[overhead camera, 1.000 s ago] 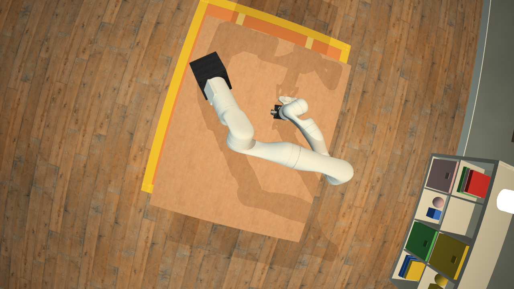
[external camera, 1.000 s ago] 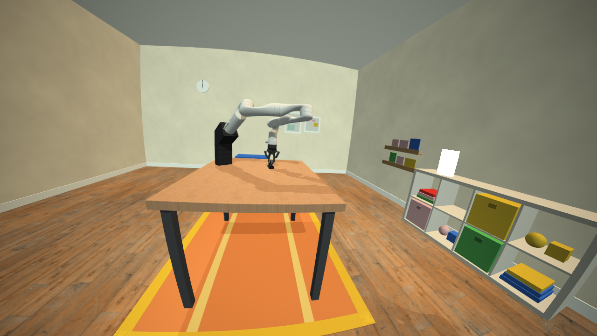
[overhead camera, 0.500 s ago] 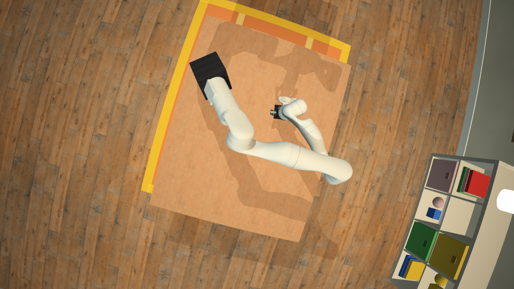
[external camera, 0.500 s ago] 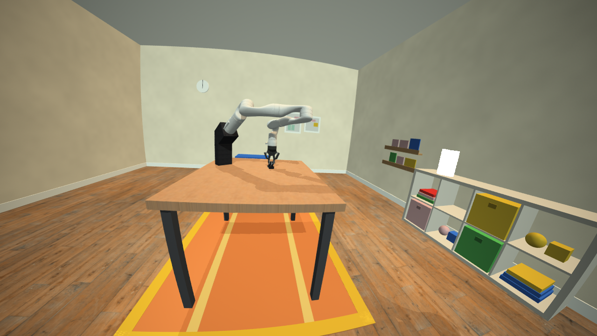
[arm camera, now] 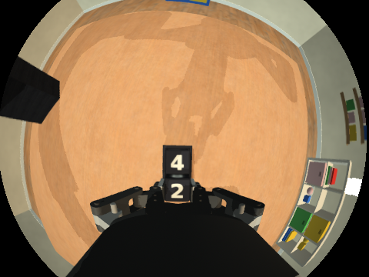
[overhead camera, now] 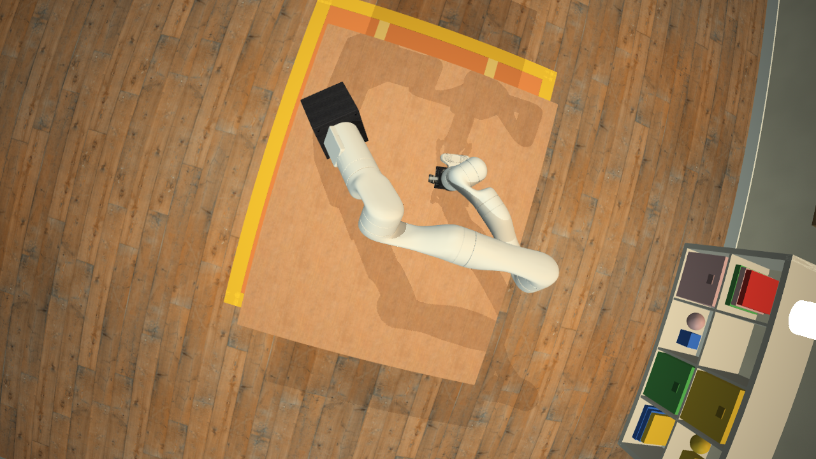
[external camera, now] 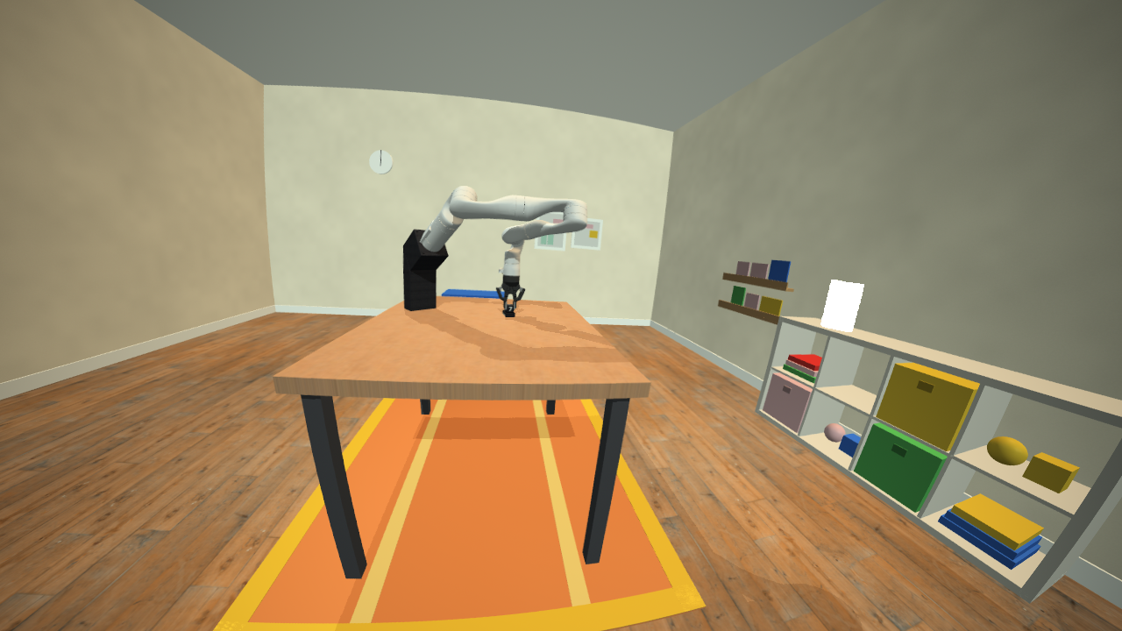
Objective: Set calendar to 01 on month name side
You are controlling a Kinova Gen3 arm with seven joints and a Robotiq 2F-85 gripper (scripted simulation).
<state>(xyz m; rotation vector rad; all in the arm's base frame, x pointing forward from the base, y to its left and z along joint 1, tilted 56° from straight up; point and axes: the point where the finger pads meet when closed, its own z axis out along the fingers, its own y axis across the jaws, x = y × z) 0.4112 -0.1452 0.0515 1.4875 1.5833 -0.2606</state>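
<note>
The black digit cube is 1 cm below my hand. The rest, counted from my hand: black calendar tray (4 cm below, 2 cm to the left).
</note>
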